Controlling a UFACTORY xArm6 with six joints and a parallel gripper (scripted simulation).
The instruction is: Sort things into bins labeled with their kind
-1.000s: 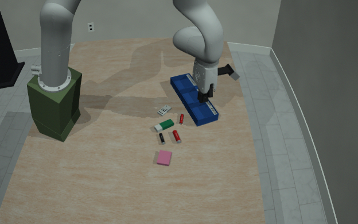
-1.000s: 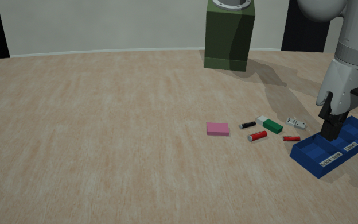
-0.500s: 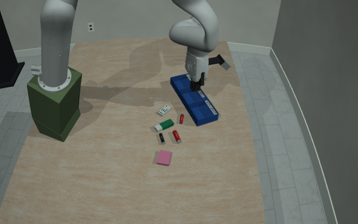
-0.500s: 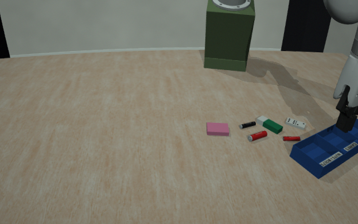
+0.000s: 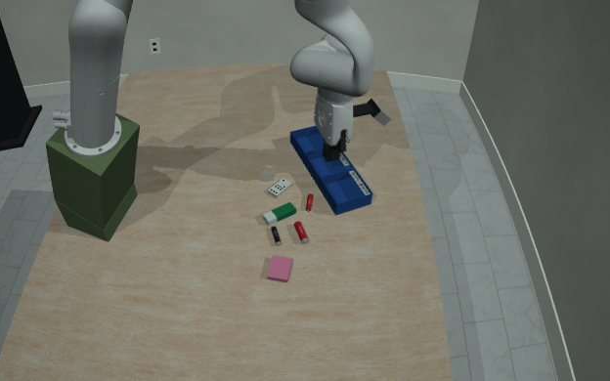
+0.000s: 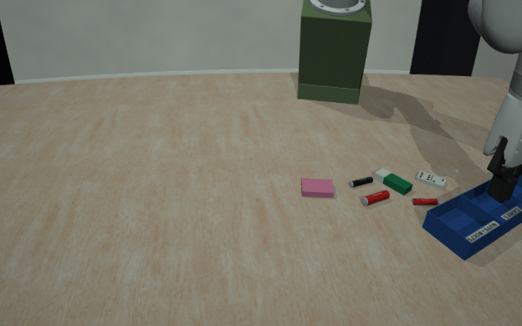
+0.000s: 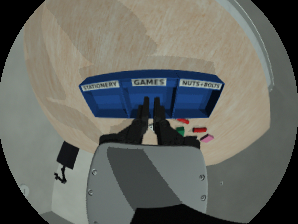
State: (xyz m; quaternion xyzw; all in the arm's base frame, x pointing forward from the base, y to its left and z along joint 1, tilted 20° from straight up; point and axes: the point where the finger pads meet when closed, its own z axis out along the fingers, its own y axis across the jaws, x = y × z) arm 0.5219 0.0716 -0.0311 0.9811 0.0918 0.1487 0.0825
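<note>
Right now the blue bin is 5 cm below my hand. The rest, counted from my hand: white domino: 12 cm behind, 4 cm to the right, 6 cm below; then green-and-white eraser: 13 cm behind, 12 cm to the right, 5 cm below; then thin red battery: 6 cm behind, 9 cm to the right, 6 cm below.
</note>
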